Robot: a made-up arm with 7 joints. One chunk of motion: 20 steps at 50 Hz.
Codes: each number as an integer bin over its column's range. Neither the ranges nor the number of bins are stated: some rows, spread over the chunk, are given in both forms.
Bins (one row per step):
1: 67 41 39 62 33 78 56
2: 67 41 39 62 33 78 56
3: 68 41 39 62 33 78 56
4: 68 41 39 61 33 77 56
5: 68 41 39 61 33 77 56
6: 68 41 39 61 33 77 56
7: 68 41 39 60 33 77 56
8: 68 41 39 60 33 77 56
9: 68 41 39 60 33 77 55
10: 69 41 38 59 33 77 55
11: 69 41 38 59 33 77 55
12: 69 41 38 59 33 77 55
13: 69 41 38 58 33 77 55
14: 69 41 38 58 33 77 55
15: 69 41 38 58 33 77 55
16: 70 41 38 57 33 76 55
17: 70 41 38 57 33 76 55
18: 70 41 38 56 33 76 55
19: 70 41 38 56 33 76 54
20: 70 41 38 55 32 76 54
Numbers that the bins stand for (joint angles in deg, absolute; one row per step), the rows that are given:
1: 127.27 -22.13 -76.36 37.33 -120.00 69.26 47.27
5: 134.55 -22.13 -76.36 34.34 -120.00 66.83 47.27
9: 134.55 -22.13 -76.36 31.35 -120.00 66.83 40.00
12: 141.82 -22.13 -83.64 28.37 -120.00 66.83 40.00
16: 149.09 -22.13 -83.64 22.40 -120.00 64.40 40.00
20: 149.09 -22.13 -83.64 16.42 -127.27 64.40 32.73
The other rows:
2: 127.27 -22.13 -76.36 37.33 -120.00 69.26 47.27
3: 134.55 -22.13 -76.36 37.33 -120.00 69.26 47.27
4: 134.55 -22.13 -76.36 34.34 -120.00 66.83 47.27
6: 134.55 -22.13 -76.36 34.34 -120.00 66.83 47.27
7: 134.55 -22.13 -76.36 31.35 -120.00 66.83 47.27
8: 134.55 -22.13 -76.36 31.35 -120.00 66.83 47.27
10: 141.82 -22.13 -83.64 28.37 -120.00 66.83 40.00
11: 141.82 -22.13 -83.64 28.37 -120.00 66.83 40.00
13: 141.82 -22.13 -83.64 25.38 -120.00 66.83 40.00
14: 141.82 -22.13 -83.64 25.38 -120.00 66.83 40.00
15: 141.82 -22.13 -83.64 25.38 -120.00 66.83 40.00
17: 149.09 -22.13 -83.64 22.40 -120.00 64.40 40.00
18: 149.09 -22.13 -83.64 19.41 -120.00 64.40 40.00
19: 149.09 -22.13 -83.64 19.41 -120.00 64.40 32.73

